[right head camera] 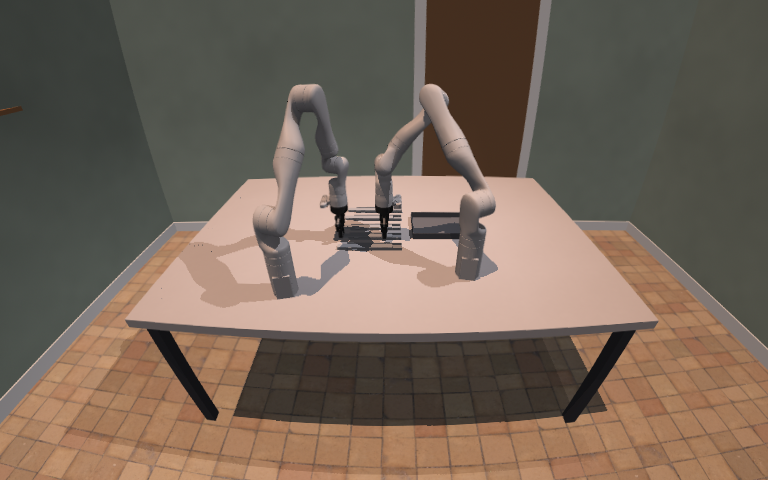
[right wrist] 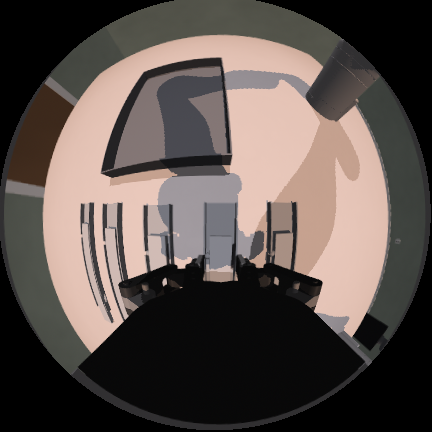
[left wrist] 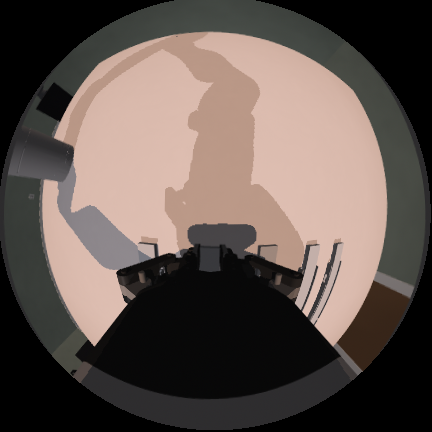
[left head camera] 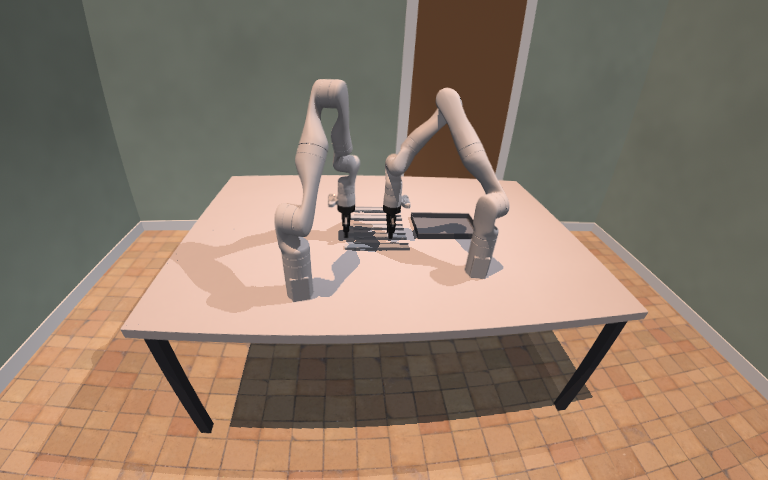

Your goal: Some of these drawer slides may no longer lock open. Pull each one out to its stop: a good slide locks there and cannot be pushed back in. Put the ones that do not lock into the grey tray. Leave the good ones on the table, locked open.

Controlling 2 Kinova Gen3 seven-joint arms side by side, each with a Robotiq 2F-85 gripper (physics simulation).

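Places are measured from the left arm's base along level axes (x back, y right, z up), in centimetres.
Where they show: left gripper, fingertip midpoint: (right head camera: 341,236) (left wrist: 209,250) (left head camera: 346,236); right gripper, fingertip midpoint: (right head camera: 384,236) (right wrist: 219,261) (left head camera: 389,236); left arm's base, link origin: (right head camera: 285,290) (left wrist: 64,162) (left head camera: 300,292); right arm's base, link origin: (right head camera: 466,272) (right wrist: 320,105) (left head camera: 475,271).
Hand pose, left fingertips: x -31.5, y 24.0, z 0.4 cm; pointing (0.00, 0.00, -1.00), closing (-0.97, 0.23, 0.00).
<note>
Things, the pixels of their top centre, and the offset from my left fingertips. "spot": a spot on its surface instead. Level surfaces: height alone.
- slide, surface spot: (right wrist: 282,216) spot: dx +14.2, dy +21.8, dz -0.2 cm
- grey tray, top centre: (right wrist: 167,89) (right head camera: 444,222) (left head camera: 445,222) dx +2.9, dy +47.0, dz +2.5 cm
- table, surface height: dz -0.4 cm
Several metal drawer slides lie side by side on the table. One slide (left wrist: 210,260) (right wrist: 220,217) runs between both grippers. My left gripper (left head camera: 346,234) (right head camera: 339,234) (left wrist: 209,250) is shut on its left end. My right gripper (left head camera: 390,236) (right head camera: 384,236) (right wrist: 219,261) is shut on the same slide nearer its right end, with the inner member visible inside the wider channel. In the right wrist view, one slide (right wrist: 282,216) lies to the right and another slide (right wrist: 158,216) to the left. How far the held slide is extended is hidden. The grey tray (left head camera: 415,227) (right wrist: 196,161) stands right of the slides.
Two more slides (right wrist: 112,216) (right wrist: 87,214) lie farther toward the door side. The table (left head camera: 390,305) (right head camera: 390,305) carries both arm bases at its near side, left and right of the slides. The right arm base partly covers the tray in the right head view.
</note>
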